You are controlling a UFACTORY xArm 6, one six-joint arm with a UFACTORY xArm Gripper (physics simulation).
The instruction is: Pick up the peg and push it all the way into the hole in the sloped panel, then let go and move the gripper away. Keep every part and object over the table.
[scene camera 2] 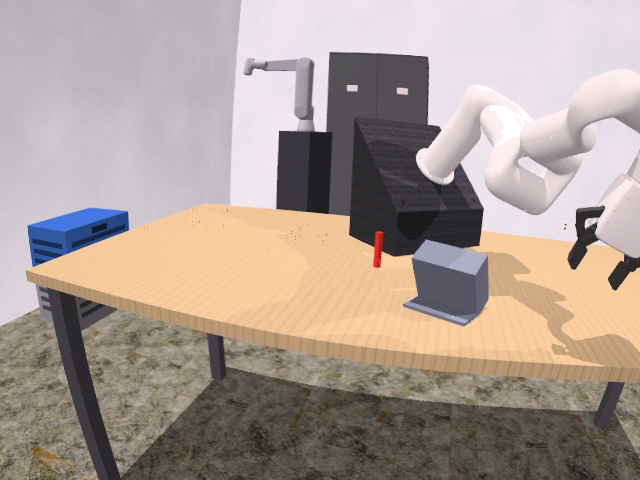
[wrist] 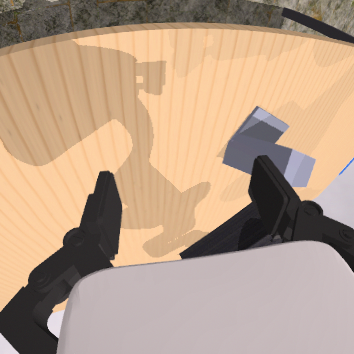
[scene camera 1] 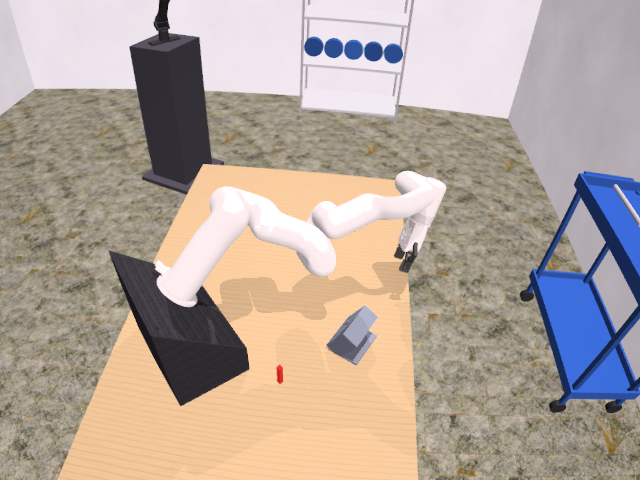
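Pixels of known places: gripper, fingertip midpoint: [scene camera 2: 591,275] [wrist: 185,180] [scene camera 1: 400,264]; arm's base, origin of the base link: [scene camera 2: 434,167] [scene camera 1: 176,291].
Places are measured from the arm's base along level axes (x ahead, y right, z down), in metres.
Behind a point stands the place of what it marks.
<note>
The red peg [scene camera 1: 279,374] @(x 0.324, y 0.013, z 0.163 m) [scene camera 2: 377,249] @(x 0.329, y 0.006, z 0.173 m) stands upright on the wooden table [scene camera 1: 336,439] @(x 0.536, y 0.100, z 0.216 m) [scene camera 2: 206,279] @(x 0.635, y 0.226, z 0.215 m) [wrist: 200,75] @(x 0.536, y -0.391, z 0.215 m), between the arm's black base and the grey part. The peg does not show in the wrist view. The grey-blue part with the sloped panel [scene camera 1: 356,330] @(x 0.469, y -0.185, z 0.112 m) [scene camera 2: 449,281] @(x 0.487, y -0.218, z 0.154 m) [wrist: 257,155] stands near the table's edge; I cannot clearly make out its hole. My gripper [scene camera 1: 402,261] @(x 0.510, y -0.470, z 0.086 m) [scene camera 2: 593,276] @(x 0.510, y -0.470, z 0.086 m) [wrist: 185,180] @(x 0.510, y -0.470, z 0.086 m) is open and empty. It hangs above the table near its edge, beyond the grey part from the peg, touching neither.
The black wedge-shaped base [scene camera 1: 206,372] @(x 0.162, y 0.121, z 0.118 m) [scene camera 2: 439,227] @(x 0.098, y -0.061, z 0.149 m) carries the arm and stands close to the peg. The arm's elbow [scene camera 1: 317,258] @(x 0.316, y -0.234, z -0.067 m) [scene camera 2: 516,186] @(x 0.337, y -0.298, z -0.013 m) hangs low over the table. A blue trolley [scene camera 1: 604,395] stands on the floor off the table's side.
</note>
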